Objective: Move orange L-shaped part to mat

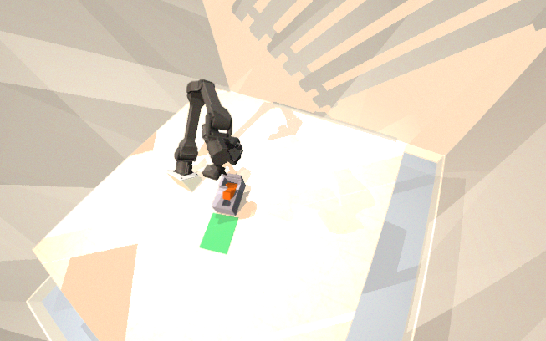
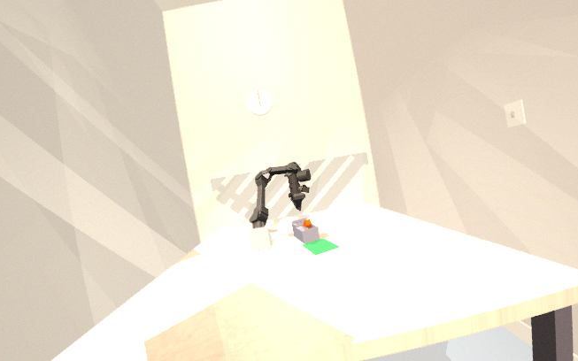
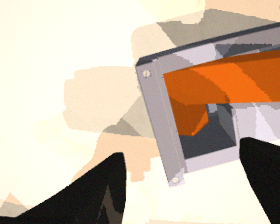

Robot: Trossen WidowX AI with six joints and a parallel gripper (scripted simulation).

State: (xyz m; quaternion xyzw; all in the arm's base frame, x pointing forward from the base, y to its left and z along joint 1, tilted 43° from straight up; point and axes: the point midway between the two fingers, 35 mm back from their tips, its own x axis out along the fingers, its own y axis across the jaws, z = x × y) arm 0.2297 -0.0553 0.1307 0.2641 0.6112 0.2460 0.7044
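Now: the orange L-shaped part 40 mm to the right of my gripper tip and 100 mm below it. Round my gripper tip: green mat 30 mm ahead, 210 mm to the right, 160 mm below.
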